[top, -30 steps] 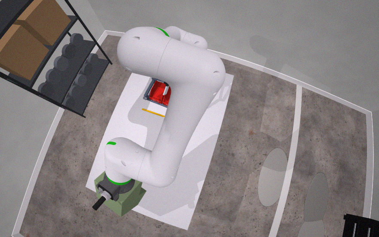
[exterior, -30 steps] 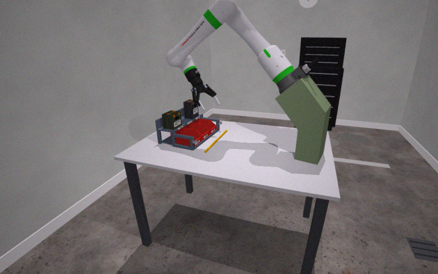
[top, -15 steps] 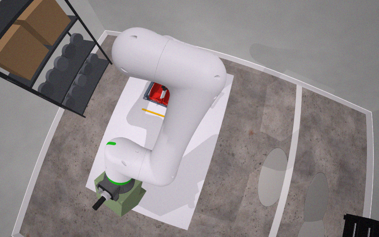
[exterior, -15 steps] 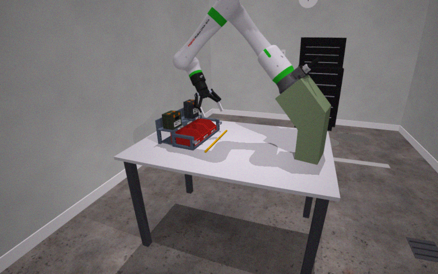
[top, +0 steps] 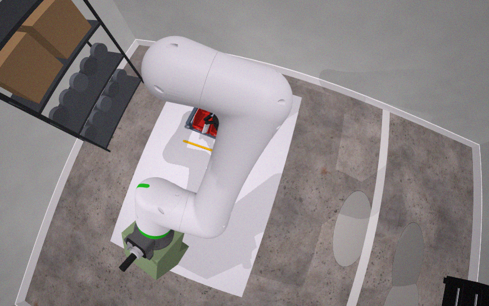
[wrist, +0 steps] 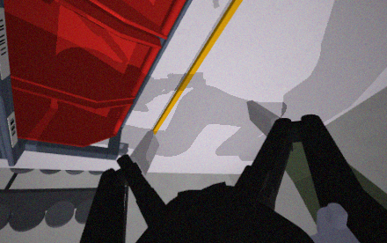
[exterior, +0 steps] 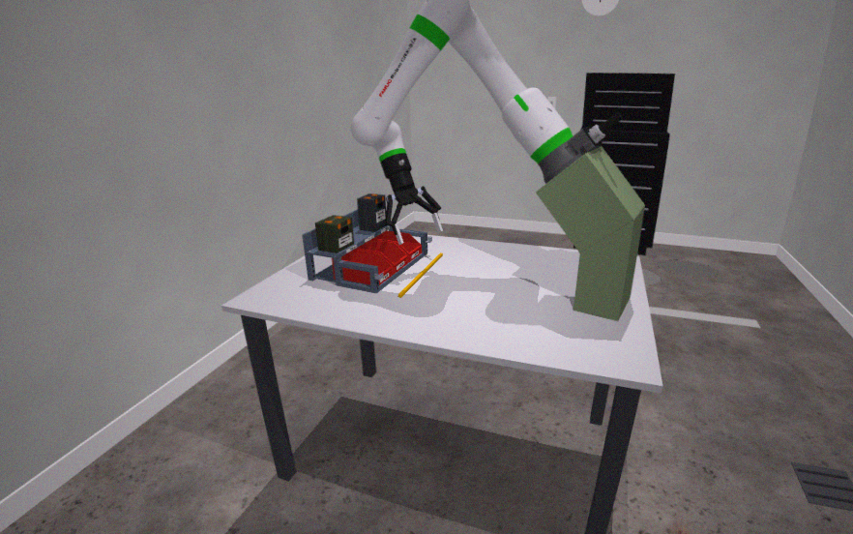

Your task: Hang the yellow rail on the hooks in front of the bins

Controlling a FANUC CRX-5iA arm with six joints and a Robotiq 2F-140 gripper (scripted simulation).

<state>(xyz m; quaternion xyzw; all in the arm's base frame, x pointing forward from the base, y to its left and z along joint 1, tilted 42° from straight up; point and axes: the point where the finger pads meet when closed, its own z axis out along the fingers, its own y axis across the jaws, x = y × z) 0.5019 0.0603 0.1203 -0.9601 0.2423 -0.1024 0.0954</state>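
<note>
My gripper is now 130 mm above the yellow rail, 10 mm to the right of it and 10 mm past it.
</note>
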